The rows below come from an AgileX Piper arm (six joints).
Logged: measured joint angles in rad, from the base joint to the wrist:
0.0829 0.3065 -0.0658 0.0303 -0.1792 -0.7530
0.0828 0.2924 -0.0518 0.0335 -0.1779 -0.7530
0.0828 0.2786 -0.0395 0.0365 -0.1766 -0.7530
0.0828 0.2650 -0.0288 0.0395 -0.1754 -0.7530
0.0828 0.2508 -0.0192 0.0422 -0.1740 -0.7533
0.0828 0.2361 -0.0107 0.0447 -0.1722 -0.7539
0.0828 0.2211 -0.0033 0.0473 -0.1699 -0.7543
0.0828 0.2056 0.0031 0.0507 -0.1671 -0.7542
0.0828 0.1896 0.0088 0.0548 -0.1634 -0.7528
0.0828 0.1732 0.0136 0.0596 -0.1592 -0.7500
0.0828 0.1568 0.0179 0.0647 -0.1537 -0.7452
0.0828 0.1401 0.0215 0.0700 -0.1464 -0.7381
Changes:
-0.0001 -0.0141 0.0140 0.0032 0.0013 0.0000
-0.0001 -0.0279 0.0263 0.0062 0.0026 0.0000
-0.0001 -0.0415 0.0370 0.0092 0.0038 0.0000
-0.0001 -0.0557 0.0466 0.0119 0.0052 -0.0003
-0.0001 -0.0704 0.0551 0.0144 0.0070 -0.0009
-0.0001 -0.0854 0.0625 0.0170 0.0093 -0.0013
-0.0001 -0.1009 0.0689 0.0204 0.0121 -0.0012
-0.0001 -0.1169 0.0746 0.0245 0.0158 0.0002
-0.0001 -0.1333 0.0794 0.0293 0.0200 0.0030
-0.0001 -0.1497 0.0837 0.0344 0.0255 0.0078
-0.0001 -0.1664 0.0873 0.0397 0.0328 0.0149

